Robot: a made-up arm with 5 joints.
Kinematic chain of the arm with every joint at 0, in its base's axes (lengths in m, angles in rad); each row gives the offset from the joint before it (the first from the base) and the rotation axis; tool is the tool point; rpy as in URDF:
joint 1: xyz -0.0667 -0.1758 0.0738 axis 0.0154 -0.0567 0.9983
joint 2: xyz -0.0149 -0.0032 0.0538 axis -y
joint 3: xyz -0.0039 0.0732 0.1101 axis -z
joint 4: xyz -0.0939 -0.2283 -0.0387 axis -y
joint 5: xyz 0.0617 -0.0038 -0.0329 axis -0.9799 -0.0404 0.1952
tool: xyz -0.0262 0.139 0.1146 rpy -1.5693 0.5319 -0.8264
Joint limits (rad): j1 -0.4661..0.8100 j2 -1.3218..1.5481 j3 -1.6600..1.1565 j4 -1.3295..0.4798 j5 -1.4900..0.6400
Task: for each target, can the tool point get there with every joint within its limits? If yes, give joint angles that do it. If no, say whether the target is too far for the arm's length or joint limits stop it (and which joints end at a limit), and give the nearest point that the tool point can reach.
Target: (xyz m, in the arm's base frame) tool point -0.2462 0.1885 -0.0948
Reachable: no: joint limits stop it (at a limit: joint 1, joint 3, joint 4) | nearest point -0.2651 0.0323 -0.0552 | short by 0.162 m
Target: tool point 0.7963 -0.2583 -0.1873
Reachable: no: too far | nearest point 0.2844 -0.2109 -0.0036 | short by 0.546 m
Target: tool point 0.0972 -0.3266 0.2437
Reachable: yes | joints 0.5812 -0.9453 0.3164 -0.8174 -1.2180
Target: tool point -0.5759 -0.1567 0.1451
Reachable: no: joint limits stop it (at a limit: joint 3, joint 4, joint 5) | nearest point -0.4841 -0.1607 0.1418 | short by 0.092 m
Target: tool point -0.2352 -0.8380 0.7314
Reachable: no: too far | nearest point -0.1764 -0.4420 0.3891 | short by 0.527 m
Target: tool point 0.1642 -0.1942 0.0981
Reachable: yes | joints -0.2576 -0.4238 -1.1718 -1.1915 -0.8896
